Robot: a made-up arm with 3 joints. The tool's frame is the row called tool.
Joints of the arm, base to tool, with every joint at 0 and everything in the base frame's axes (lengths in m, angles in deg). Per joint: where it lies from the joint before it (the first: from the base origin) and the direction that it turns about. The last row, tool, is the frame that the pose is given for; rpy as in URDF.
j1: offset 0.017 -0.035 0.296 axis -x
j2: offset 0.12 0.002 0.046 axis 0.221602 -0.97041 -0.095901
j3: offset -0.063 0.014 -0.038 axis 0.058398 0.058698 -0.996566
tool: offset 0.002 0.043 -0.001 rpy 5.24 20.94 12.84
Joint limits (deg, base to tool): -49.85..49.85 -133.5..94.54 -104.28..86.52
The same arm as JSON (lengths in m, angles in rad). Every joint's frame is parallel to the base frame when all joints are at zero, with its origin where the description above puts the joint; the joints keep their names.
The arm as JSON. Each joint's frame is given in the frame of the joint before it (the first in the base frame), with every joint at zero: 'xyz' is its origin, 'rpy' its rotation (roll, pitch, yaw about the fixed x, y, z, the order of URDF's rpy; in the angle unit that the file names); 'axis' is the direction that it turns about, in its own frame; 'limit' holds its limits. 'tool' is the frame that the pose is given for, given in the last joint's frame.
{
  "units": {
    "length": "m",
    "angle": "rad"
  },
  "joints": [
    {
      "name": "j1",
      "type": "revolute",
      "origin": {
        "xyz": [
          0.017,
          -0.035,
          0.296
        ],
        "rpy": [
          0.0,
          0.0,
          0.0
        ]
      },
      "axis": "-x",
      "limit": {
        "lower": -0.87,
        "upper": 0.87
      }
    },
    {
      "name": "j2",
      "type": "revolute",
      "origin": {
        "xyz": [
          0.12,
          0.002,
          0.046
        ],
        "rpy": [
          0.0,
          0.0,
          0.0
        ]
      },
      "axis": [
        0.221602,
        -0.97041,
        -0.095901
      ],
      "limit": {
        "lower": -2.33,
        "upper": 1.65
      }
    },
    {
      "name": "j3",
      "type": "revolute",
      "origin": {
        "xyz": [
          -0.063,
          0.014,
          -0.038
        ],
        "rpy": [
          0.0,
          0.0,
          0.0
        ]
      },
      "axis": [
        0.058398,
        0.058698,
        -0.996566
      ],
      "limit": {
        "lower": -1.82,
        "upper": 1.5101
      }
    }
  ],
  "tool": {
    "origin": {
      "xyz": [
        0.002,
        0.043,
        -0.001
      ],
      "rpy": [
        0.0915,
        0.3655,
        0.2241
      ]
    }
  }
}

